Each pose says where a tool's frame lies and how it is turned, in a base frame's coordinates. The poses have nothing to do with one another.
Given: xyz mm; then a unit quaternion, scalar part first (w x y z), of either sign.
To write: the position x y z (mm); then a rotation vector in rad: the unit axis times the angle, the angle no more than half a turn. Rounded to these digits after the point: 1 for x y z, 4 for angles.
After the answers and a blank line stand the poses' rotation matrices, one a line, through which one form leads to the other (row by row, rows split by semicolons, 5 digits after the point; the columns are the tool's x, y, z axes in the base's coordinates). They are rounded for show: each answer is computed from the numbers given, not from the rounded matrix.
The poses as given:
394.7 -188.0 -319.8 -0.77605 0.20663 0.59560 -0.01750
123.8 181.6 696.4 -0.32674 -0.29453 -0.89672 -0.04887
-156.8 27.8 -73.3 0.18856 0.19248 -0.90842 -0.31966
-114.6 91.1 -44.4 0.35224 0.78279 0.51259 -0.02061
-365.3 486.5 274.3 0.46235 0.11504 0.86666 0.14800
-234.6 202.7 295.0 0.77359 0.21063 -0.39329 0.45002
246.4 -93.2 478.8 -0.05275 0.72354 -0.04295 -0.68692
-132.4 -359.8 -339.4 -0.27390 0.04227 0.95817 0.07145
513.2 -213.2 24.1 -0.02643 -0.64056 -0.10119 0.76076
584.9 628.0 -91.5 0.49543 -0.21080 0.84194 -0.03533
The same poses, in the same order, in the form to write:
394.7 -188.0 -319.8 -0.4472 -1.2889 0.0379
123.8 181.6 696.4 0.7716 2.3491 0.1280
-156.8 27.8 -73.3 0.5414 -2.5551 -0.8991
-114.6 91.1 -44.4 2.0255 1.3263 -0.0533
-365.3 486.5 274.3 0.2829 2.1310 0.3639
-234.6 202.7 295.0 0.4562 -0.8519 0.9748
246.4 -93.2 478.8 -2.1998 0.1306 2.0884
-132.4 -359.8 -339.4 -0.1137 -2.5770 -0.1922
513.2 -213.2 24.1 1.9792 0.3127 -2.3506
584.9 628.0 -91.5 -0.5108 2.0402 -0.0856

0.28991 0.21898 -0.93167; 0.27330 0.91400 0.29987; 0.91720 -0.34156 0.20513
-0.61299 0.49629 0.61477; 0.56016 0.82173 -0.10482; -0.55720 0.28011 -0.78171
-0.85480 -0.22915 -0.46563; -0.47025 0.72154 0.50818; 0.21952 0.65335 -0.72453
0.47366 0.81701 0.32884; 0.78798 -0.22636 -0.57259; -0.39337 0.53033 -0.75101
-0.54600 0.06255 0.83545; 0.33625 0.92972 0.15015; -0.76734 0.36291 -0.52866
0.28561 -0.86194 -0.41891; 0.53058 0.50623 -0.67986; 0.79806 -0.02809 0.60192
0.05259 -0.13462 -0.98950; 0.01032 -0.99075 0.13534; -0.99856 -0.01733 -0.05071
-0.84638 0.12014 -0.51884; 0.04186 0.98622 0.16008; 0.53092 0.11377 -0.83975
-0.17798 0.16985 -0.96927; 0.08942 -0.97812 -0.18782; -0.97996 -0.12010 0.15890
-0.42022 -0.31996 0.84914; -0.38997 0.90863 0.14938; -0.81935 -0.26837 -0.50660

